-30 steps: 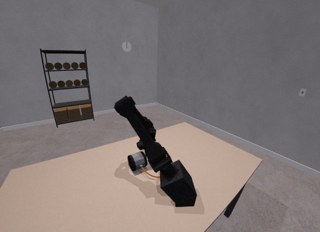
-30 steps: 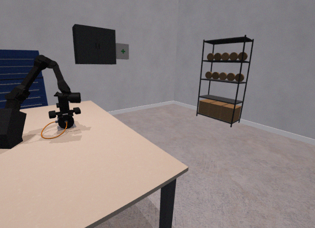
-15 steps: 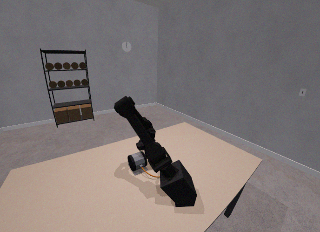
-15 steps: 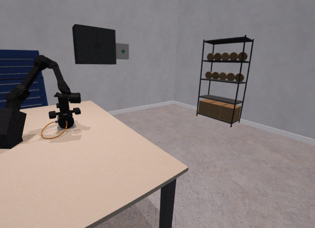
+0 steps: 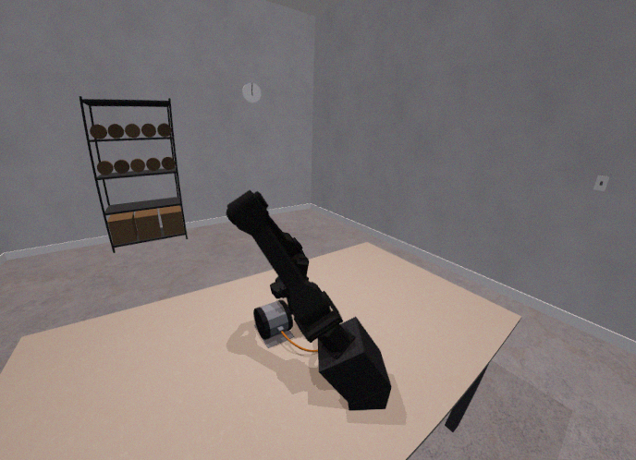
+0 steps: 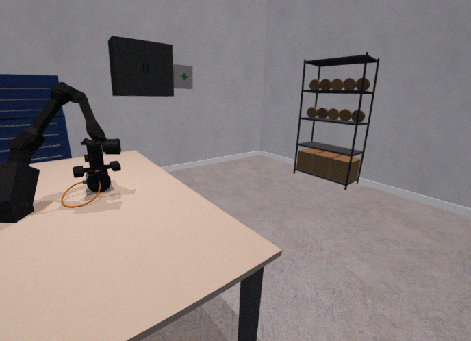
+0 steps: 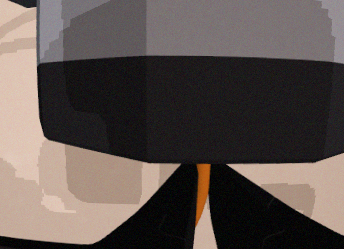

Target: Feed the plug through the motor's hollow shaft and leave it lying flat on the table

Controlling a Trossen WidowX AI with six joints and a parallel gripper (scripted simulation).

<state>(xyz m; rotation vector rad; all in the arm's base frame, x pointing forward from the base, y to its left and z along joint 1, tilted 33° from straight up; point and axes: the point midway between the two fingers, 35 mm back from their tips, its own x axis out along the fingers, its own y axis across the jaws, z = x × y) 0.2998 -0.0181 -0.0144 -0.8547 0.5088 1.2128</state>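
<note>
Now: hand 4 cm to the right of the dark grey plug and 3 cm above it.
</note>
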